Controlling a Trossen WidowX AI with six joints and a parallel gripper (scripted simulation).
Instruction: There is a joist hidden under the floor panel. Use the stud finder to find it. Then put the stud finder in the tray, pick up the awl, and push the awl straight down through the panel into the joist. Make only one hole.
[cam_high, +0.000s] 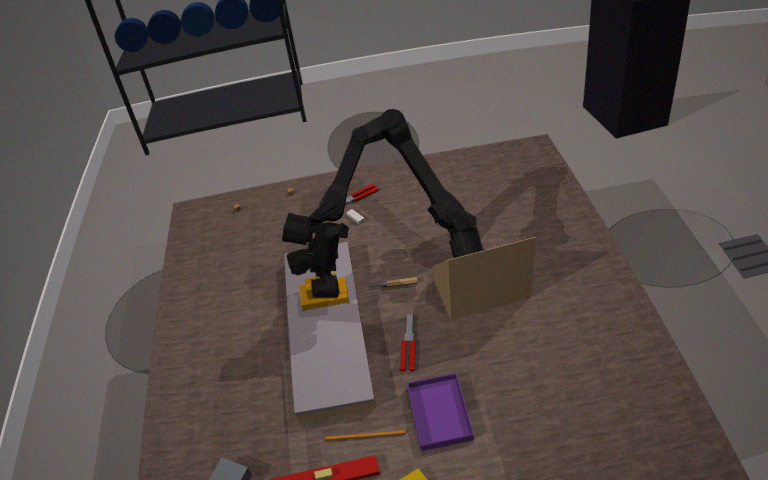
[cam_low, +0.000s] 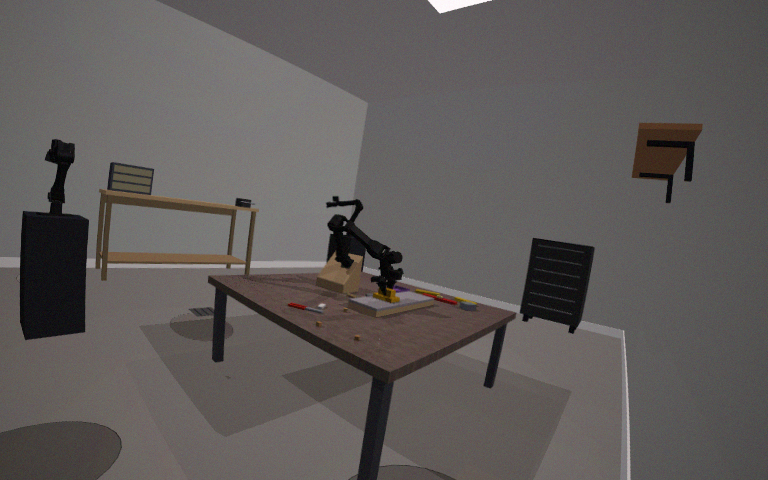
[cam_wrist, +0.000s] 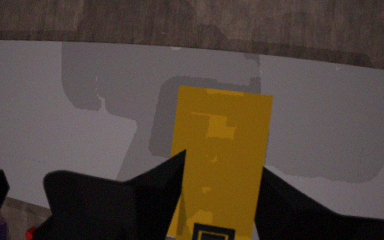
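Right now the small light is 40 mm behind my gripper tip and 30 mm above it. Round my gripper tip: white block 160 mm behind, 310 mm to the right, 60 mm below; awl 180 mm behind, 10 mm to the right, 60 mm below; yellow stud finder 20 mm behind, 20 mm above.
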